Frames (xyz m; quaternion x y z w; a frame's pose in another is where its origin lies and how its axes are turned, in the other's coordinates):
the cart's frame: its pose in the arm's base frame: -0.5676 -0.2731 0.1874 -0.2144 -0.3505 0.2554 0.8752
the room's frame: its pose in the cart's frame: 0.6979 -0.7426 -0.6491 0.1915 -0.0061 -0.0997 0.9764
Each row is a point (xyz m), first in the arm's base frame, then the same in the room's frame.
Working: the arm's base frame: its pose in the room's frame: -0.4495 0.8176 -0.1623 0.0052 0.3200 -0.2305 0.9189

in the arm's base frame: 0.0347 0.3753 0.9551
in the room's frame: 0.2941 0.9883 0.5249
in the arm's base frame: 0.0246 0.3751 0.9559
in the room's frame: 0.2876 0.9922 0.5315
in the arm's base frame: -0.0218 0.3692 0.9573
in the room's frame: 0.2539 1.0062 0.5608
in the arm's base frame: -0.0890 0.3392 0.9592
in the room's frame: 0.1959 1.0073 0.6062
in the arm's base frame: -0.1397 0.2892 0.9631
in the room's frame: 0.1419 0.9834 0.6461
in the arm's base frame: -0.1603 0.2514 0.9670
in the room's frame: 0.1139 0.9576 0.6666
